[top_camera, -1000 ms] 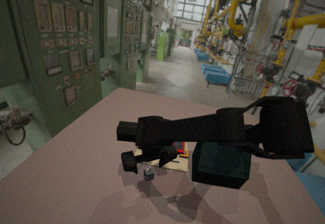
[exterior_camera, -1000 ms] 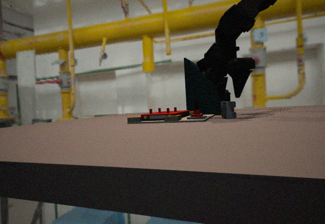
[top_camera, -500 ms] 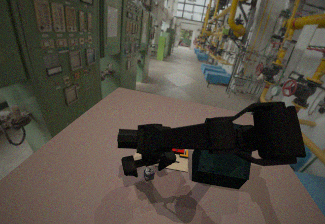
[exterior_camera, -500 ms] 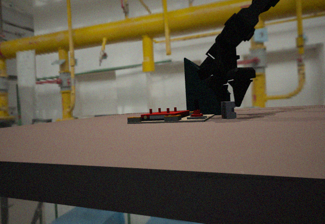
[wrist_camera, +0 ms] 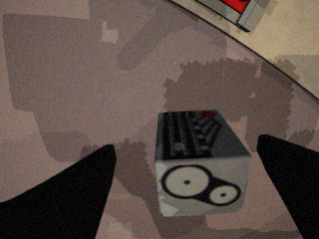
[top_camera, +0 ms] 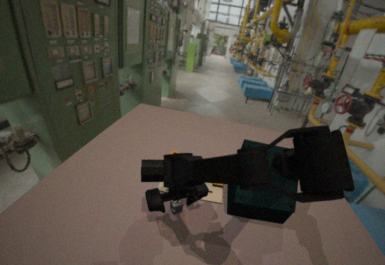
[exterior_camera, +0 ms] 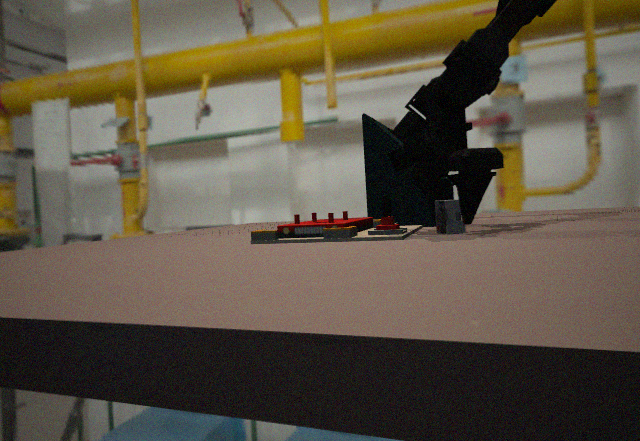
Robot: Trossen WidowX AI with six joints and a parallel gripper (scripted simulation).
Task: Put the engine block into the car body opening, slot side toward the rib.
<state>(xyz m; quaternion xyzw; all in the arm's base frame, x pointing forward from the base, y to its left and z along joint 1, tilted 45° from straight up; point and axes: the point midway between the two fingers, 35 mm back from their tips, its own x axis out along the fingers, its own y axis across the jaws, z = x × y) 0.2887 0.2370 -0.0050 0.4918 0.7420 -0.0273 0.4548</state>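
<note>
Now: gripper tip 9 cm to the left of the dark peg, 4 cm short of it and 2 cm below it. The rest, counted from my gripper tip: grey engine block (1 cm above); beige base plate (19 cm to the right).
</note>
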